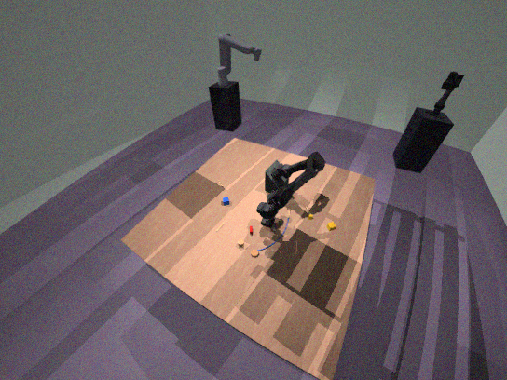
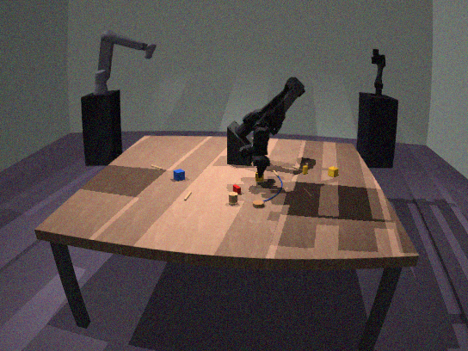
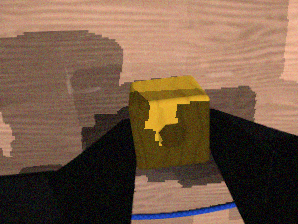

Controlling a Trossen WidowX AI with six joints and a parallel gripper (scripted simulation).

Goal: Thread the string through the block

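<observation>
Now: the red piece 9 cm to the right of my gripper tip, 9 cm ahead of it and 2 cm below it. From my gripper tip the other things lie so: blue cube: 33 cm to the right, 5 cm behind, 1 cm below; then wooden cylinder: 19 cm ahead, 11 cm to the right, 1 cm below; then round wooden button: 21 cm ahead, 3 cm below, 2 cm to the right.
</observation>
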